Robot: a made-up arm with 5 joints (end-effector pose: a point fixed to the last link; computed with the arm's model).
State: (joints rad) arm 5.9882 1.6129 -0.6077 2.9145 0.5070
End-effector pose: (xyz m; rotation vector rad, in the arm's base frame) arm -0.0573 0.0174 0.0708 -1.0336 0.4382 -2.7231
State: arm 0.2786 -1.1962 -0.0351 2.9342 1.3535
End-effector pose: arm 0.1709 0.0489 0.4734 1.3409 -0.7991 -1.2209
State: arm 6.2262 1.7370 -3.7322 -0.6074 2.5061
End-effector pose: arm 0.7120 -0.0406 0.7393 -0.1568 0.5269 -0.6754
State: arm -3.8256 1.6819 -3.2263 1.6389 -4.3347
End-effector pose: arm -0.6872 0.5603 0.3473 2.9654 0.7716 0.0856
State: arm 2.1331 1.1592 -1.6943 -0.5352 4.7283
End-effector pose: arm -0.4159 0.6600 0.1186 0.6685 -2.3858 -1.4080
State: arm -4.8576 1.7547 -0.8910 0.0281 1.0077
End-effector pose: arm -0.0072 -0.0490 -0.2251 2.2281 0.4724 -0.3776
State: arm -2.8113 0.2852 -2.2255 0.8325 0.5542
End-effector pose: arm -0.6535 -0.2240 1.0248 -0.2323 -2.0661 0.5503
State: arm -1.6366 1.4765 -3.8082 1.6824 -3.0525
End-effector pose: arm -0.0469 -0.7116 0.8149 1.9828 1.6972 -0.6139
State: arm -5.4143 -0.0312 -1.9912 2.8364 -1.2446
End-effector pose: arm 0.2930 0.3465 0.9677 -1.3555 -2.4003 1.1674
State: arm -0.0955 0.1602 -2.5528 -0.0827 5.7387
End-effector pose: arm 0.3752 -0.0359 1.2875 0.8474 0.1935 2.3844
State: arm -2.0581 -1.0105 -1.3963 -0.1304 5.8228
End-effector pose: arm -0.0114 -0.0216 1.2077 0.4283 -0.4400 0.6038
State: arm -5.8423 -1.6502 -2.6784 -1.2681 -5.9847
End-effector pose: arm -0.7667 -0.3618 0.4372 2.7422 0.1956 -0.9161
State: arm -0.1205 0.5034 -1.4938 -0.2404 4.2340
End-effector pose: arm 0.7970 -0.0965 0.5104 1.1204 1.6152 0.6491
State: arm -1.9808 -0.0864 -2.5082 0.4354 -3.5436
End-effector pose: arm -0.0934 -0.2148 1.3443 0.8773 0.8703 -2.1459
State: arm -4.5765 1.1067 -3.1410 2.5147 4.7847
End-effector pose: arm -0.1002 0.7330 0.7481 -0.0955 3.0028 -0.7319
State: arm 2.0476 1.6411 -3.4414 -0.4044 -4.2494
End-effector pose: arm -0.3753 0.7265 0.6762 -0.9700 -0.0067 0.8680
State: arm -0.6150 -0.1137 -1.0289 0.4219 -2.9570
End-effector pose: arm 0.5316 -0.3755 0.6082 0.9460 2.2387 -0.1956
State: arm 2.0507 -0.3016 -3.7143 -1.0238 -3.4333
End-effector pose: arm 0.2642 -0.5076 0.8941 1.9200 -0.8108 1.1506
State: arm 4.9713 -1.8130 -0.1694 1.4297 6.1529
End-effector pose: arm 0.0550 -0.2075 0.6865 2.2576 -1.5142 0.5790
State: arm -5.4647 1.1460 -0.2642 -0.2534 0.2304
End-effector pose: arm -0.0124 -0.0133 -0.0324 2.6081 0.7898 -0.7665
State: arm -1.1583 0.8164 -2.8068 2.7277 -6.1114
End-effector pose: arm 0.2767 -0.6323 0.8113 -2.0849 1.6350 0.9015
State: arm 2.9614 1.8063 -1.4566 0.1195 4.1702
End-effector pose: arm -0.2374 0.0432 -0.3431 -2.3717 1.6380 -0.6278
